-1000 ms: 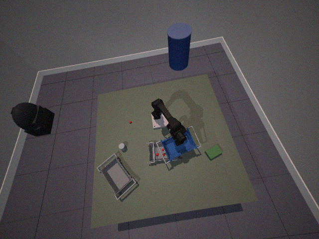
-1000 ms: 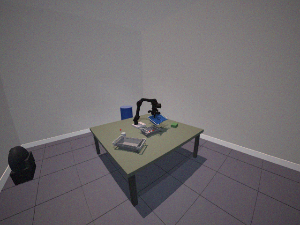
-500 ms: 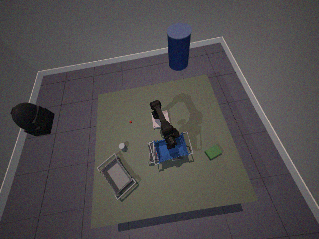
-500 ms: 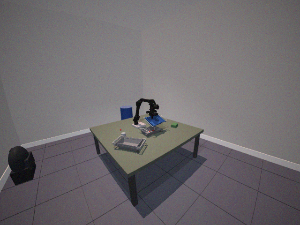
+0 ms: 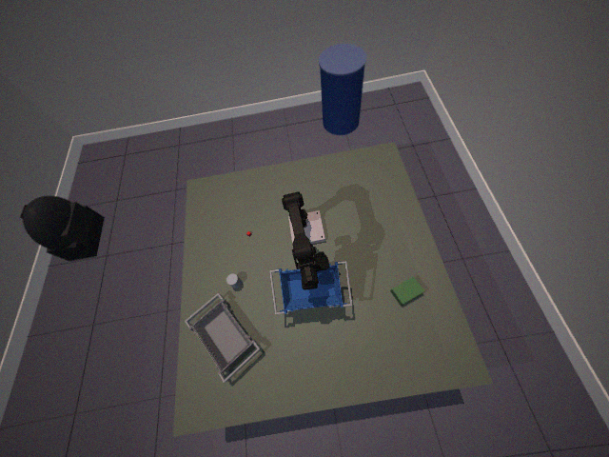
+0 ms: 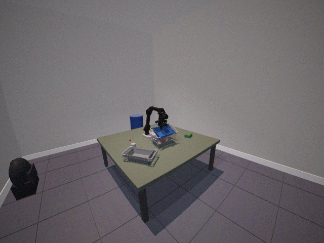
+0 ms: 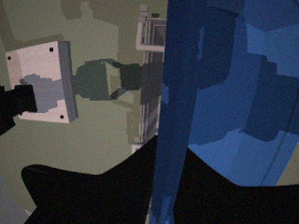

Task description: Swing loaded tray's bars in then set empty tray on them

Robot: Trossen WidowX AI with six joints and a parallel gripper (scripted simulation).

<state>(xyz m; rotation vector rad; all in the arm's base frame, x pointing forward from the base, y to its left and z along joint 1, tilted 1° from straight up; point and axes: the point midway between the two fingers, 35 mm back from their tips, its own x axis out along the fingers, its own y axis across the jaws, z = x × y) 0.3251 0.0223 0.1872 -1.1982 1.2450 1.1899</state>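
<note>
The blue tray lies 7 cm ahead of my gripper tip. From my gripper tip the other things lie so: green block: 11 cm ahead, 43 cm to the left, 16 cm below; then red block: 32 cm behind, 30 cm to the right, 17 cm below.
</note>
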